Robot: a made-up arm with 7 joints.
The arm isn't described. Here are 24 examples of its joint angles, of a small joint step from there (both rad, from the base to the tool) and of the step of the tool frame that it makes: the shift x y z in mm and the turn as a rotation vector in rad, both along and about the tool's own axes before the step.
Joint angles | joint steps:
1: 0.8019 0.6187 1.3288 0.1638 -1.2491 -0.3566 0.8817 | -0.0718 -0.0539 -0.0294 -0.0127 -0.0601 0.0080 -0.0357
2: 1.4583 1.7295 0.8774 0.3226 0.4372 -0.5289 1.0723 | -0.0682 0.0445 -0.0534 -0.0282 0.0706 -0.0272 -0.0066
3: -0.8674 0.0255 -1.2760 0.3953 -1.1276 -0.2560 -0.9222 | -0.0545 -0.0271 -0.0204 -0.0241 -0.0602 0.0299 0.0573
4: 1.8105 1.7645 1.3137 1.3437 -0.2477 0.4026 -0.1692 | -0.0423 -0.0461 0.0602 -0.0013 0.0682 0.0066 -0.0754
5: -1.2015 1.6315 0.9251 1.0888 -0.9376 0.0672 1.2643 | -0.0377 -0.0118 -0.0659 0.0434 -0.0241 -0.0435 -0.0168
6: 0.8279 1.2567 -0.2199 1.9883 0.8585 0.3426 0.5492 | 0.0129 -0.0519 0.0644 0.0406 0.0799 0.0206 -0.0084
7: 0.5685 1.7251 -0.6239 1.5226 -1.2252 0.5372 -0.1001 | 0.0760 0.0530 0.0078 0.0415 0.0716 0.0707 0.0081
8: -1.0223 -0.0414 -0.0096 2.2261 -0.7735 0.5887 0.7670 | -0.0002 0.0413 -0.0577 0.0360 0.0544 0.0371 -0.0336
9: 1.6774 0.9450 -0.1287 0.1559 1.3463 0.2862 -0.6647 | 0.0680 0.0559 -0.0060 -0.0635 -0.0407 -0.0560 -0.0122
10: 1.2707 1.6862 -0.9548 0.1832 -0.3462 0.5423 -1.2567 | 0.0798 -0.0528 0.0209 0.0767 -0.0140 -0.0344 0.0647
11: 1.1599 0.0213 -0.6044 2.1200 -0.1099 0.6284 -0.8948 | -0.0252 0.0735 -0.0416 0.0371 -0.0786 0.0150 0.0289
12: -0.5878 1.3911 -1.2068 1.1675 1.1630 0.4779 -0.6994 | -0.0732 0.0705 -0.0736 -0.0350 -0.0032 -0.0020 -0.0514
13: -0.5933 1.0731 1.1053 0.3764 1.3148 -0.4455 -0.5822 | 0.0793 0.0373 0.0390 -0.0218 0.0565 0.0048 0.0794
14: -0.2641 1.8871 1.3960 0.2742 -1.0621 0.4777 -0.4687 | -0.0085 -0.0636 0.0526 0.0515 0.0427 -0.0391 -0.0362
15: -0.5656 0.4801 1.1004 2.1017 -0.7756 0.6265 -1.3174 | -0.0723 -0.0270 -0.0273 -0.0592 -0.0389 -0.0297 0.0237
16: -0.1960 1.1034 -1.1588 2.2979 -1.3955 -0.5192 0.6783 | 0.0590 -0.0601 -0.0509 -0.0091 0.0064 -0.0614 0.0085
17: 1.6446 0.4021 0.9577 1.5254 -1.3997 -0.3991 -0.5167 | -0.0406 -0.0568 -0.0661 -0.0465 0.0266 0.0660 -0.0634
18: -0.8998 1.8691 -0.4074 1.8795 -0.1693 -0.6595 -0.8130 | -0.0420 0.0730 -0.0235 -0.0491 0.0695 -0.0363 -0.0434
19: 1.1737 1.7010 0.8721 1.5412 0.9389 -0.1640 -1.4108 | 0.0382 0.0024 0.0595 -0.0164 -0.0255 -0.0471 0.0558
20: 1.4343 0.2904 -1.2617 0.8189 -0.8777 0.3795 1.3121 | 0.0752 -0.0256 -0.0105 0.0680 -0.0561 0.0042 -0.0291
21: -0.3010 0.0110 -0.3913 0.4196 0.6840 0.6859 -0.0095 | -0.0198 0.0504 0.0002 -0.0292 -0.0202 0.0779 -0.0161
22: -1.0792 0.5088 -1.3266 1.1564 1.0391 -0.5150 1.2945 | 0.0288 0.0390 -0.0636 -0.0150 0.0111 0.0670 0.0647
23: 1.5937 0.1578 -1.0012 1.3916 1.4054 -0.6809 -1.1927 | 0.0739 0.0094 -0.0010 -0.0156 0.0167 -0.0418 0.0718
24: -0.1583 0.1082 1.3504 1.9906 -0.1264 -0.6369 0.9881 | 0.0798 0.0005 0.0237 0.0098 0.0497 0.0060 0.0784
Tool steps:
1: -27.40 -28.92 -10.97 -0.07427 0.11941 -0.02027
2: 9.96 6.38 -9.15 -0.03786 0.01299 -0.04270
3: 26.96 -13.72 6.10 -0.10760 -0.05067 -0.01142
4: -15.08 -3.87 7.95 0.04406 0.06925 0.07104
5: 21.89 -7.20 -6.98 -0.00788 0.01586 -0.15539
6: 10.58 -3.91 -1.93 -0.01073 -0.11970 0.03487
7: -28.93 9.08 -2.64 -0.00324 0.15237 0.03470
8: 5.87 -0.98 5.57 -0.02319 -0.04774 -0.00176
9: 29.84 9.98 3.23 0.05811 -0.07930 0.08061
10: 32.61 18.73 4.78 -0.08737 0.03769 0.17018
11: -5.50 12.54 8.54 -0.02471 -0.06659 -0.09658
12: -37.75 17.97 -8.86 0.12579 0.08780 -0.13833
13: 3.29 -19.18 4.30 -0.02821 0.06090 0.14783
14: -8.30 -15.94 10.17 -0.01072 0.00724 0.08178
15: -16.50 2.94 13.57 -0.10391 -0.11318 -0.02742
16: -7.77 7.58 -9.57 0.04090 -0.03993 -0.06667
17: 20.52 -16.03 26.50 -0.04672 0.04216 0.05506
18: -7.14 10.18 6.51 -0.01486 0.06398 0.03310
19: 15.72 1.46 -16.06 0.01061 -0.06095 0.10487
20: 3.26 17.74 40.54 0.17550 0.03497 -0.03932
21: -8.44 29.79 -0.17 0.09206 0.10805 0.01722
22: 0.83 -5.81 15.71 -0.05983 0.07337 0.10358
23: 13.82 -21.41 -6.55 -0.11100 -0.05252 0.05025
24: 1.29 0.90 -11.03 0.03639 -0.04884 0.01274
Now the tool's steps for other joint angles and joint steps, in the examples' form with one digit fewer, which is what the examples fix.
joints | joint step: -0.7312 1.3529 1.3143 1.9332 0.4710 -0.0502 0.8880 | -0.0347 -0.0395 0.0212 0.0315 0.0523 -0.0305 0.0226
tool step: 1.5 -10.7 4.0 -0.0242 -0.0569 0.0228
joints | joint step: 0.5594 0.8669 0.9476 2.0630 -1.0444 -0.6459 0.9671 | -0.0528 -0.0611 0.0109 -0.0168 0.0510 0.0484 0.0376
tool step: 12.4 -17.2 -0.5 -0.0665 -0.0475 0.1217
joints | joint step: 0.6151 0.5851 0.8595 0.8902 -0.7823 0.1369 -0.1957 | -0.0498 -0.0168 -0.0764 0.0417 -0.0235 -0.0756 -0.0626
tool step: -0.5 -9.3 11.7 0.0243 -0.1469 -0.0753
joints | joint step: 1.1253 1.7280 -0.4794 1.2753 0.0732 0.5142 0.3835 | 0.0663 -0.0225 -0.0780 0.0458 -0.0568 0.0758 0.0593
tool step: 8.7 -12.4 -0.2 -0.0576 0.0426 -0.0273
